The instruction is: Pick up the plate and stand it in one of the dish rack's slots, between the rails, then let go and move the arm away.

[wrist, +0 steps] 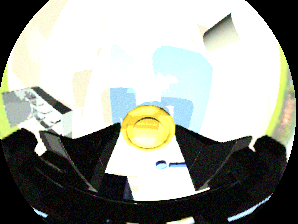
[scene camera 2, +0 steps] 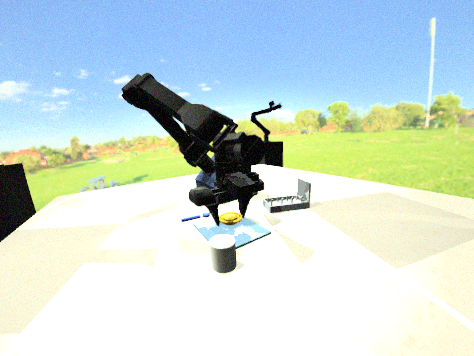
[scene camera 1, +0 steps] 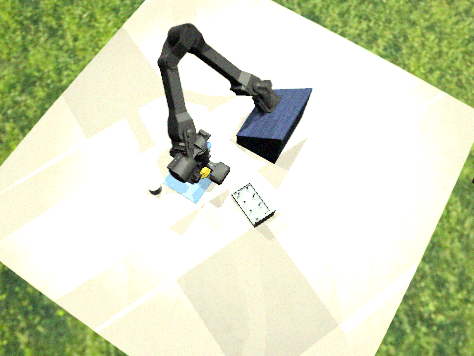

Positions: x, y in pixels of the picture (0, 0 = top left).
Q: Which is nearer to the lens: the dish rack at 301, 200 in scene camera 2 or the cup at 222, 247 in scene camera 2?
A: The cup.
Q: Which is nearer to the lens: the plate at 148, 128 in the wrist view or the dish rack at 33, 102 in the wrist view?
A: The plate.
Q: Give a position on a cup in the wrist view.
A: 231, 34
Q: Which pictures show the dish rack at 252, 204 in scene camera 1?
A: The wrist view, scene camera 2 and scene camera 1: all of them.
